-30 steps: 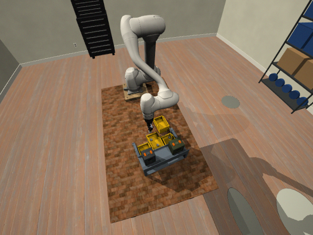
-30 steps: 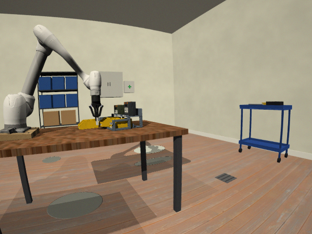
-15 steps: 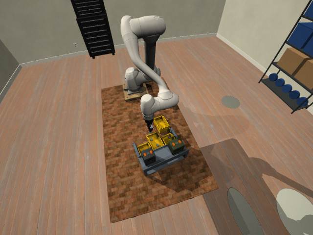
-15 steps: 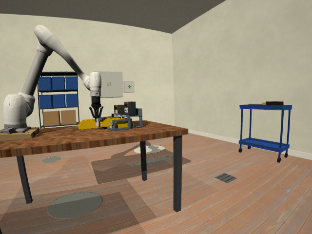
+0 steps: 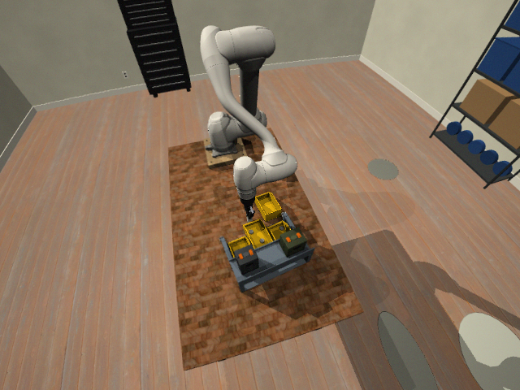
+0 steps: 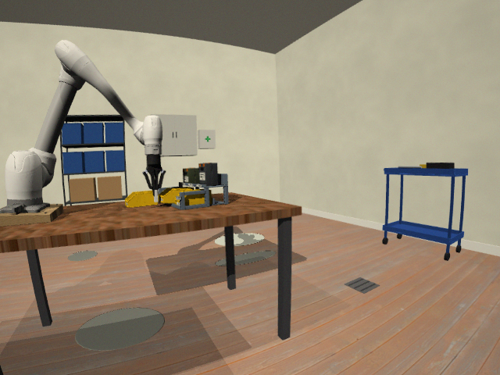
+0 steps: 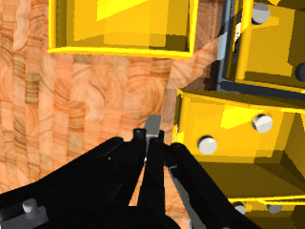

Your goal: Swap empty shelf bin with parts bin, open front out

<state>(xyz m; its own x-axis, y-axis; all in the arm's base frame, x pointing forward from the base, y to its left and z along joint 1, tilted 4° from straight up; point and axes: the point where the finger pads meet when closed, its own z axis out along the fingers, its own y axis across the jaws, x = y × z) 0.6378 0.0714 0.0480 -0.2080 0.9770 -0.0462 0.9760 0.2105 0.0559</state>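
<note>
Right now the shelf lip is 7 cm ahead of my hand, 2 cm to the left of it and 5 cm below it. Round my hand: dark box 28 cm ahead, 6 cm to the right, 10 cm above; board 27 cm ahead, 6 cm to the left, 4 cm above; green box 24 cm ahead, 17 cm to the left, 9 cm above.
</note>
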